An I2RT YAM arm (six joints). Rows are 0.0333 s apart.
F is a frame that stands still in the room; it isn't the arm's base.
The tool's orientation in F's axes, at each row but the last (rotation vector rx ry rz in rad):
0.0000, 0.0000, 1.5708
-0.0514, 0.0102, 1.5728
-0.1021, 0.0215, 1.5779
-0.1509, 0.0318, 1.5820
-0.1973, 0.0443, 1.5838
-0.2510, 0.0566, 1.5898
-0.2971, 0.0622, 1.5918
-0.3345, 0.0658, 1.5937
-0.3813, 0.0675, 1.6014
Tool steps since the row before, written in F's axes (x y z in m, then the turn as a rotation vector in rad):
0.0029, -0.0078, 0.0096, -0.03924, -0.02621, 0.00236
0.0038, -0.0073, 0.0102, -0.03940, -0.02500, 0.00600
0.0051, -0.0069, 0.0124, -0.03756, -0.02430, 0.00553
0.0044, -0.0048, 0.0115, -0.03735, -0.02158, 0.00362
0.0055, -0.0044, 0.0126, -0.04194, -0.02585, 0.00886
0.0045, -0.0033, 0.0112, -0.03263, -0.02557, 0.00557
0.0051, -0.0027, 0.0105, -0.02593, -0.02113, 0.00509
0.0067, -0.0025, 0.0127, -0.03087, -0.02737, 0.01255
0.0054, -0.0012, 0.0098, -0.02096, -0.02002, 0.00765
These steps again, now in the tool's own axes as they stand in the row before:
-0.0078, -0.0029, 0.0096, -0.02621, 0.03924, 0.00236
-0.0077, -0.0040, 0.0098, -0.02514, 0.03930, 0.00605
-0.0079, -0.0057, 0.0115, -0.02442, 0.03748, 0.00554
-0.0061, -0.0052, 0.0105, -0.02150, 0.03736, 0.00395
-0.0063, -0.0066, 0.0112, -0.02647, 0.04154, 0.00890
-0.0055, -0.0057, 0.0097, -0.02569, 0.03269, 0.00459
-0.0051, -0.0064, 0.0087, -0.02136, 0.02592, 0.00410
-0.0057, -0.0085, 0.0103, -0.02921, 0.02992, 0.01053
-0.0040, -0.0070, 0.0078, -0.02096, 0.02059, 0.00594

